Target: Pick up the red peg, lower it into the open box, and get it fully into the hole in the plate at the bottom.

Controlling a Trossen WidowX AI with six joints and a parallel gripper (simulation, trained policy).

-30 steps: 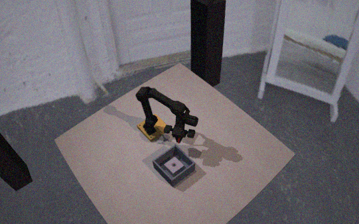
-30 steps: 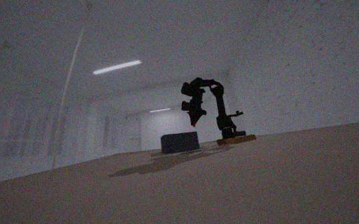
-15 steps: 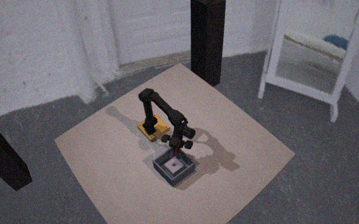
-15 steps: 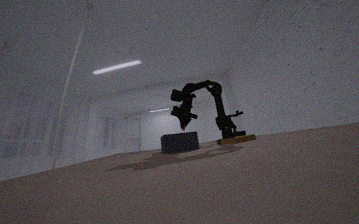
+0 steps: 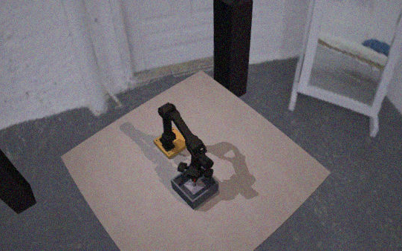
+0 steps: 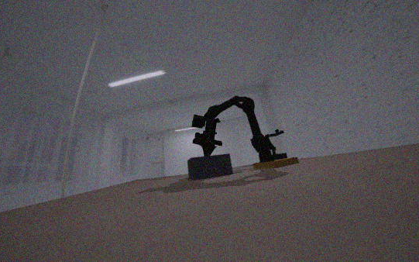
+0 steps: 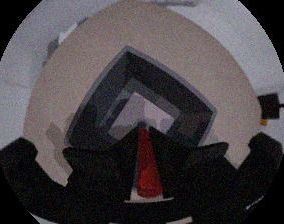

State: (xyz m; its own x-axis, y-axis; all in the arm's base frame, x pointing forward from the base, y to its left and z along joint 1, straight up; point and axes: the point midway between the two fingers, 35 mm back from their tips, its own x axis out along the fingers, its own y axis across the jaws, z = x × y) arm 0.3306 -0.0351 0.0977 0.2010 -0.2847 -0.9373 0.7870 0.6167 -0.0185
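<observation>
The plate is 5 cm below my gripper tip. Round my gripper tip: red peg 1 cm behind, 1 cm to the left, 3 cm above; box 7 cm below.
</observation>
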